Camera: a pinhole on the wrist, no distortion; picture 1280 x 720 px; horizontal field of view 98.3 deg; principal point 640.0 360.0 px. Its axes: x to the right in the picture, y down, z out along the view. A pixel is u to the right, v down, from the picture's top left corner.
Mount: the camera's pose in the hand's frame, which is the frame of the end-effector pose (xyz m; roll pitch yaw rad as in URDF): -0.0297 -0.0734 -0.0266 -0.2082 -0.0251 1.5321
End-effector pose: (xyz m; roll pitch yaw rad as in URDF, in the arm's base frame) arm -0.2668 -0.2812 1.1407 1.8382 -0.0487 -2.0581
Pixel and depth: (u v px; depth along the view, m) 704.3 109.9 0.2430
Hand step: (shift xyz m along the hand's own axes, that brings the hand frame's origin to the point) 0.0283 -0.0539 0.2345
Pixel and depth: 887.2 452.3 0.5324
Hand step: -0.2178 0.1592 0.4818
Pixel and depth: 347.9 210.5 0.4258
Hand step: -0.0143 -0.3099 0.4080
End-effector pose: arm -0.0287 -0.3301 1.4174 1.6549 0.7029 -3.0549
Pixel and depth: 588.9 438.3 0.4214
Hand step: -0.1769 -0.1167 0.3723
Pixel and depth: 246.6 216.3 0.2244
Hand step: -0.0255 -0.2390 0.2009
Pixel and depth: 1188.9 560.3 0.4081
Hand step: -0.2431 0.3306 0.3522
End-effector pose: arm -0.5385 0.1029 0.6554 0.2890 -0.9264 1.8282
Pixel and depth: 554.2 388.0 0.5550
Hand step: -0.1756 -0.1673 0.5083
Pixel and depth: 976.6 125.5 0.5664
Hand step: 0.1007 0.2510 0.5856
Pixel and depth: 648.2 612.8 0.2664
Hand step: -0.2038 -0.0686 0.2089
